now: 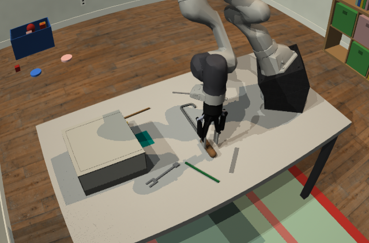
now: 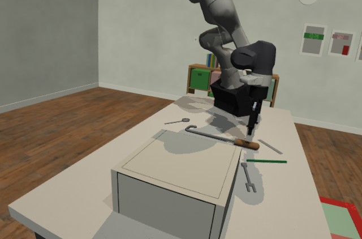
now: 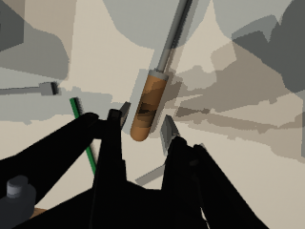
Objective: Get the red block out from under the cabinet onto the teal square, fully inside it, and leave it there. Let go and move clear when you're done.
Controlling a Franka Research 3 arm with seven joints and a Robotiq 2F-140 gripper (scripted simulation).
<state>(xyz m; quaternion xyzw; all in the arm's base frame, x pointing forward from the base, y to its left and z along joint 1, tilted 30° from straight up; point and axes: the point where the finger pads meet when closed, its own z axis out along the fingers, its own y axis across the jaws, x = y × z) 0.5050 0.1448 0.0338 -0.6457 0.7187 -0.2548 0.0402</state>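
Right now the grey strip is 60 mm behind my hand, 100 mm to the left of it and 80 mm below it. Also, from my hand: tool with grey shaft (60 mm behind, 140 mm to the right, 70 mm below); then grey forked tool (230 mm ahead, 70 mm below); then green stick (100 mm ahead, 80 mm to the left, 70 mm below).
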